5 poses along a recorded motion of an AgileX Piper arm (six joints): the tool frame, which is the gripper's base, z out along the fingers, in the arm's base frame.
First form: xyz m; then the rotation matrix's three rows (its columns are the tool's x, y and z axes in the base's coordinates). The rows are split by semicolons.
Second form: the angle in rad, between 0 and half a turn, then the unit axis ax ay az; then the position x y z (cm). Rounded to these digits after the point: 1 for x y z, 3 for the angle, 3 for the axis.
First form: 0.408 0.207 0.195; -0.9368 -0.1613 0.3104; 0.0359 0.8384 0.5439; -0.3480 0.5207 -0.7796
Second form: 2.791 -0.034 0.957 0.287 40.8 20.7 19.5
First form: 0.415 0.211 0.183; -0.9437 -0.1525 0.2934; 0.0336 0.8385 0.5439; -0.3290 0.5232 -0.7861
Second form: 2.811 -0.032 0.958 0.286 41.5 21.1 18.3
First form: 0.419 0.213 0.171; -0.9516 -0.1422 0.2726; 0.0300 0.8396 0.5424; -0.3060 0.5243 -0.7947
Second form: 2.835 -0.030 0.958 0.285 41.9 21.3 17.1
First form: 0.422 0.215 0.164; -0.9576 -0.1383 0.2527; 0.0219 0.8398 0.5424; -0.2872 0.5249 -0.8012
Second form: 2.856 -0.031 0.958 0.284 42.2 21.5 16.4
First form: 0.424 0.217 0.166; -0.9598 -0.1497 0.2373; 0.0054 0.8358 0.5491; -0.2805 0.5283 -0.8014
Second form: 2.868 -0.038 0.957 0.287 42.4 21.7 16.6
